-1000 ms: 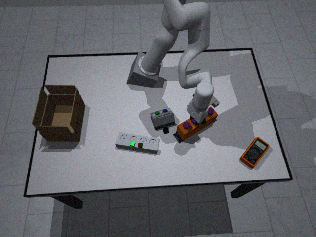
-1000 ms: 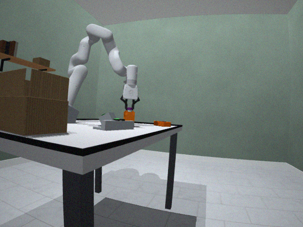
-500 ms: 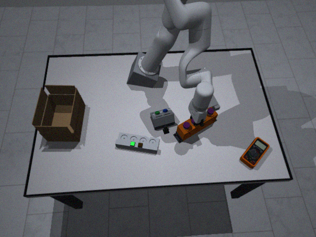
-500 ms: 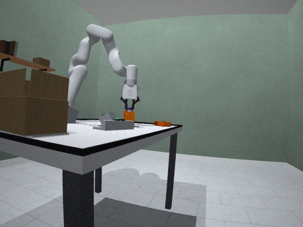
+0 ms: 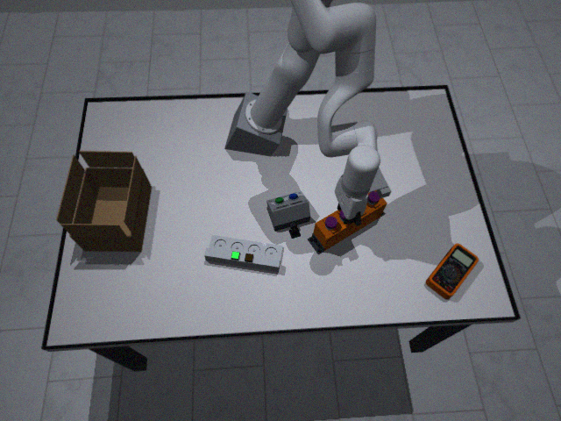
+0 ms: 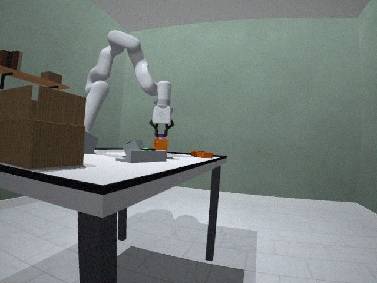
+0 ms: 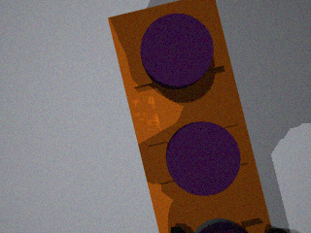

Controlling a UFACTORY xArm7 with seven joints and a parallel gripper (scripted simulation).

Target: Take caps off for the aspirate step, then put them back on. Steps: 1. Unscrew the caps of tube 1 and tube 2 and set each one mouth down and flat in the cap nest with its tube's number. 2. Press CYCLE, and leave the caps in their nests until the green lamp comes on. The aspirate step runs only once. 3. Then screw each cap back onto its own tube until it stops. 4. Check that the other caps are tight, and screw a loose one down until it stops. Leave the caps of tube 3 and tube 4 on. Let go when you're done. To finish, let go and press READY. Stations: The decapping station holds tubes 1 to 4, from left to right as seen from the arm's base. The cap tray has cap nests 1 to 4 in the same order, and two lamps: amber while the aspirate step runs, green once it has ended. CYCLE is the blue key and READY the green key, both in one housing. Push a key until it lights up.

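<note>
Right now the purple cap is 40 mm to the left of my hand, 30 mm behind it and 10 mm below it. Also, from my hand: tube 1: 90 mm to the left, 60 mm behind, 10 mm below; blue key: 150 mm to the right, 80 mm behind, 60 mm below; grey key housing: 170 mm to the right, 70 mm below, 50 mm behind.
</note>
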